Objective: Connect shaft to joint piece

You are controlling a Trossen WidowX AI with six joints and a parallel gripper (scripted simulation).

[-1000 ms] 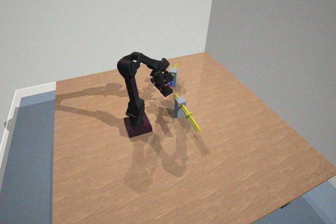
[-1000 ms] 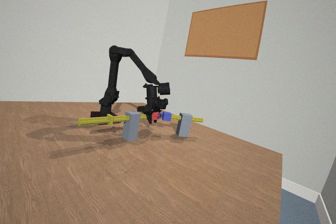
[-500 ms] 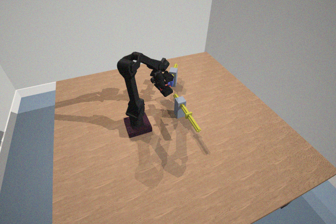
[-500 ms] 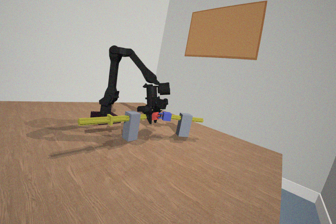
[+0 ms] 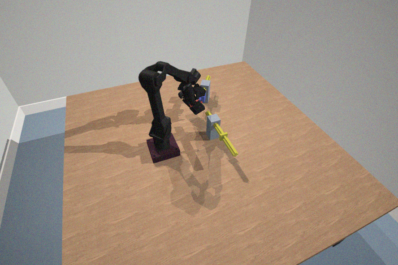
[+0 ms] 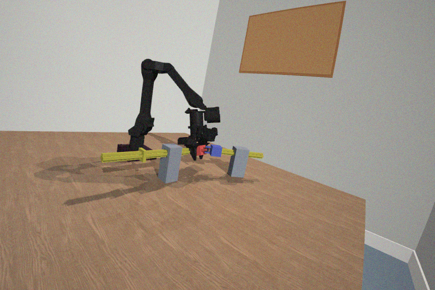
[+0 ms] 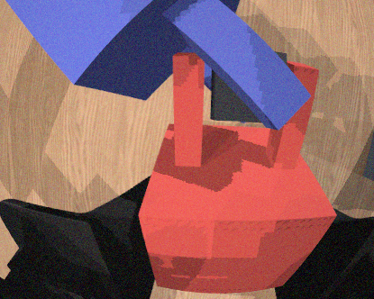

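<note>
Now: the red joint piece 4 cm above my gripper tip.
</note>
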